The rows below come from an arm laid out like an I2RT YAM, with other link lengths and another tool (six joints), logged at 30 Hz.
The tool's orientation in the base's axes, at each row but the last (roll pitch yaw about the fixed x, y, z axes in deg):
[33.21, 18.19, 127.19]
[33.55, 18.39, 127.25]
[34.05, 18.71, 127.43]
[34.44, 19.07, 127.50]
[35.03, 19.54, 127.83]
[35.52, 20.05, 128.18]
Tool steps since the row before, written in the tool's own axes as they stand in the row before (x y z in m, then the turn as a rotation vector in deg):
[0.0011, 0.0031, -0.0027, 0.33, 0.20, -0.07]
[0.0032, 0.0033, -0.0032, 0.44, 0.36, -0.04]
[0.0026, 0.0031, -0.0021, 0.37, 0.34, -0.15]
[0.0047, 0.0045, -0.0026, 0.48, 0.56, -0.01]
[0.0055, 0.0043, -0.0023, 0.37, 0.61, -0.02]
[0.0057, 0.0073, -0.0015, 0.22, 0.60, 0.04]
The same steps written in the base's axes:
[-0.0038, -0.0018, -0.0009, -0.36, 0.14, -0.05]
[-0.0053, -0.0005, -0.0018, -0.54, 0.18, 0.02]
[-0.0045, -0.0003, -0.0008, -0.52, 0.07, -0.06]
[-0.0069, 0.0005, -0.0012, -0.71, 0.16, 0.13]
[-0.0071, 0.0013, -0.0013, -0.69, 0.05, 0.19]
[-0.0093, 0.0008, 0.0009, -0.57, -0.02, 0.28]

